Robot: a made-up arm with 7 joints. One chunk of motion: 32 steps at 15 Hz.
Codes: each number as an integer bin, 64 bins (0 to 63) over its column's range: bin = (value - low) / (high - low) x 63, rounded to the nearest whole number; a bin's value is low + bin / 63 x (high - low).
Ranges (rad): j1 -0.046..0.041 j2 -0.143..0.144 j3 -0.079..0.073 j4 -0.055..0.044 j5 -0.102..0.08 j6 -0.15..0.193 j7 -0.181..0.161
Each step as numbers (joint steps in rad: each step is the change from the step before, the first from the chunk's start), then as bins.
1 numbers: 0.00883 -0.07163 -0.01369 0.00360 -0.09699 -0.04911 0.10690
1 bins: 40 16 27 37 2 19 53
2 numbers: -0.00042 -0.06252 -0.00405 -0.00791 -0.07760 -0.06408 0.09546
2 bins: 33 18 31 30 8 16 51
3 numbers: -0.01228 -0.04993 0.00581 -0.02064 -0.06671 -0.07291 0.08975
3 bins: 24 20 35 22 12 14 50
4 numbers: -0.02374 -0.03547 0.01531 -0.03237 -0.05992 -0.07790 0.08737
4 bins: 16 24 39 14 15 13 49
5 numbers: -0.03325 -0.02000 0.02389 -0.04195 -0.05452 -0.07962 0.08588
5 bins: 9 27 43 8 16 13 49
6 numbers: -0.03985 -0.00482 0.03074 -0.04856 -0.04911 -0.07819 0.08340
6 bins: 4 30 45 4 18 13 49
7 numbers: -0.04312 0.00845 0.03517 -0.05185 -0.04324 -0.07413 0.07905
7 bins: 2 33 47 2 20 14 48
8 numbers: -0.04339 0.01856 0.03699 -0.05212 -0.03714 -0.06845 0.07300
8 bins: 2 35 48 2 22 15 47
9 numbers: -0.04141 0.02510 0.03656 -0.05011 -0.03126 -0.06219 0.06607
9 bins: 3 37 48 3 24 16 46
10 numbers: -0.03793 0.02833 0.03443 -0.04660 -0.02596 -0.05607 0.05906
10 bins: 6 38 47 5 26 17 44
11 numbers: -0.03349 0.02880 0.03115 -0.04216 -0.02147 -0.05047 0.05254
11 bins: 9 38 46 8 28 18 43
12 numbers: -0.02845 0.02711 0.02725 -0.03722 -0.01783 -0.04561 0.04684
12 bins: 13 37 44 11 29 19 42
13 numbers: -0.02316 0.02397 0.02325 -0.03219 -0.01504 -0.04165 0.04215
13 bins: 17 37 42 15 30 20 41
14 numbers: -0.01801 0.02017 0.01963 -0.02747 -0.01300 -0.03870 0.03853
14 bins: 20 36 41 18 31 20 40
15 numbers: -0.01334 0.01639 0.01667 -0.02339 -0.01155 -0.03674 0.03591
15 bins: 24 35 40 20 31 21 40
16 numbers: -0.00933 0.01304 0.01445 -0.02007 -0.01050 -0.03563 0.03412
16 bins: 27 34 39 22 32 21 40
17 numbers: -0.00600 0.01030 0.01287 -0.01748 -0.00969 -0.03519 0.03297
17 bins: 29 34 38 24 32 21 39
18 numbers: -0.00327 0.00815 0.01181 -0.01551 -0.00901 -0.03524 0.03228
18 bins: 31 33 38 25 32 21 39
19 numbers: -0.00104 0.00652 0.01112 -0.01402 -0.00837 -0.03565 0.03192
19 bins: 33 33 37 26 32 21 39
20 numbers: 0.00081 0.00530 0.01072 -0.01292 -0.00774 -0.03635 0.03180
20 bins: 34 33 37 27 33 21 39
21 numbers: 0.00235 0.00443 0.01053 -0.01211 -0.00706 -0.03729 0.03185
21 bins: 35 32 37 27 33 21 39
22 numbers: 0.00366 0.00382 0.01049 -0.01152 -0.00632 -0.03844 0.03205
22 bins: 36 32 37 28 33 20 39
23 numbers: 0.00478 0.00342 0.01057 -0.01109 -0.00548 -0.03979 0.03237
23 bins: 37 32 37 28 33 20 39
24 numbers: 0.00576 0.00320 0.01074 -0.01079 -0.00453 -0.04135 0.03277
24 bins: 37 32 37 28 34 20 39
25 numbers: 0.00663 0.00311 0.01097 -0.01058 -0.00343 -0.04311 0.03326
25 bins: 38 32 37 28 34 20 39
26 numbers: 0.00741 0.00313 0.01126 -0.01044 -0.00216 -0.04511 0.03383
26 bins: 39 32 37 28 35 19 40
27 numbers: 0.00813 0.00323 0.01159 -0.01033 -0.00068 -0.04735 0.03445
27 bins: 39 32 38 28 35 19 40
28 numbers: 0.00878 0.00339 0.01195 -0.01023 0.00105 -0.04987 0.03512
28 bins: 40 32 38 28 36 18 40
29 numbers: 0.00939 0.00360 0.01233 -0.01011 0.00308 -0.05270 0.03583
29 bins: 40 32 38 29 36 18 40
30 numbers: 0.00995 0.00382 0.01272 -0.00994 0.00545 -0.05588 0.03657
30 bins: 41 32 38 29 37 17 40
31 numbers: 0.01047 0.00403 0.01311 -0.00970 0.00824 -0.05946 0.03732
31 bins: 41 32 38 29 38 17 40
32 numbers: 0.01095 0.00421 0.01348 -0.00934 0.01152 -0.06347 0.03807
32 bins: 41 32 38 29 39 16 40
